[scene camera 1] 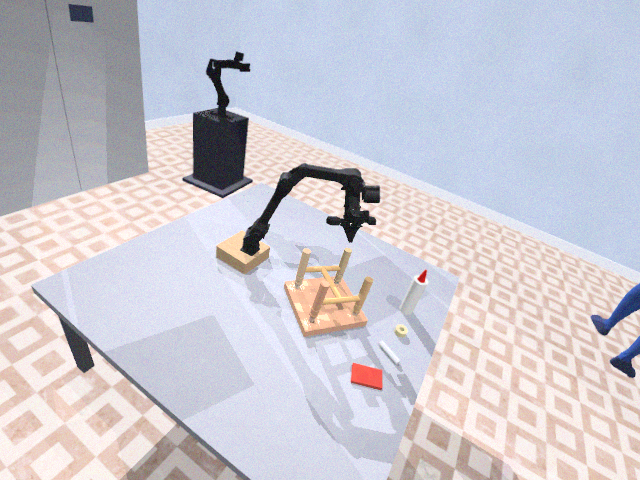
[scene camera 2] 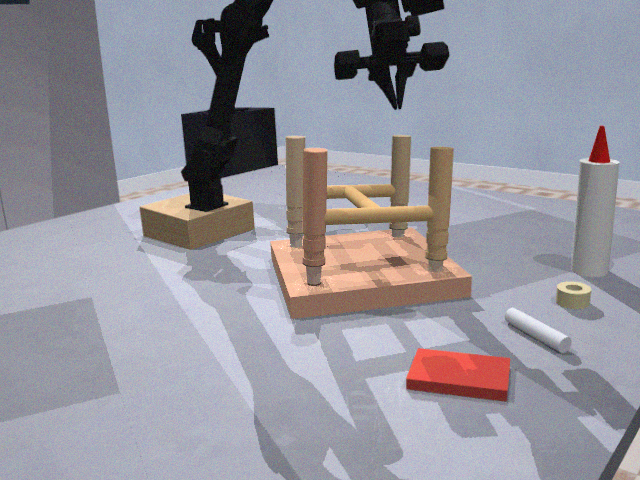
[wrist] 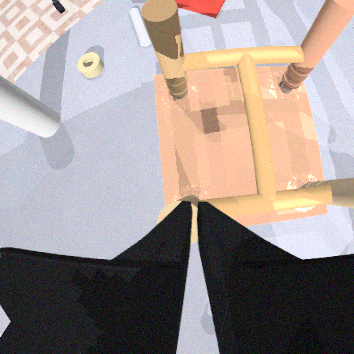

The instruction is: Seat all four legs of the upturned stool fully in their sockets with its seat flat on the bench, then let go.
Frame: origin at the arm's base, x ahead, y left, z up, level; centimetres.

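Where they show: gripper, fingertip midpoint: (scene camera 1: 350,242) (scene camera 2: 398,108) (wrist: 193,209); arm's base, link origin: (scene camera 1: 250,249) (scene camera 2: 206,205).
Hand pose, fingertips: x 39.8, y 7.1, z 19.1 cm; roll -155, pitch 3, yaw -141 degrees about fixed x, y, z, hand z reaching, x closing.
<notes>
Each offset is from my fingertips to the top centre of the thing. "pt": to the spot under its first point.
The upturned stool's seat (scene camera 1: 336,326) (scene camera 2: 382,302) (wrist: 227,155) lies on the bench. The reddish front left leg @(dx +0.0, dy -24.5, dz -3.0 cm) (scene camera 1: 318,302) (scene camera 2: 314,206) (wrist: 322,45), front right leg @(pt dx +13.4, dy -12.8, dz -10.5 cm) (scene camera 1: 364,295) (scene camera 2: 439,191) (wrist: 167,45), back left leg @(pt dx -12.3, dy -13.4, dz -10.8 cm) (scene camera 1: 302,268) (scene camera 2: 295,180) (wrist: 344,192) and back right leg @(pt dx +0.4, dy -0.3, dz -11.8 cm) (scene camera 1: 343,266) (scene camera 2: 400,167) stand upright, joined by rails. In scene camera 2, narrow grey lower ends show between all four legs and the seat. My gripper (scene camera 1: 351,240) (scene camera 2: 397,107) (wrist: 193,209) is shut and empty, above the back right leg, which its fingers partly hide in the wrist view.
A white bottle with red tip @(dx +30.7, dy +6.8, dz -2.3 cm) (scene camera 1: 412,297) (scene camera 2: 594,217) (wrist: 25,110) stands right of the stool. A yellow ring @(dx +31.3, dy -7.3, dz -22.8 cm) (scene camera 2: 564,298) (wrist: 83,70), white rod @(dx +29.8, dy -19.9, dz -23.1 cm) (scene camera 1: 389,352) (scene camera 2: 537,330) (wrist: 140,27) and red block @(dx +25.4, dy -33.7, dz -23.8 cm) (scene camera 1: 367,376) (scene camera 2: 460,373) (wrist: 205,6) lie nearby. The arm's wooden base (scene camera 1: 231,254) (scene camera 2: 165,225) is behind left.
</notes>
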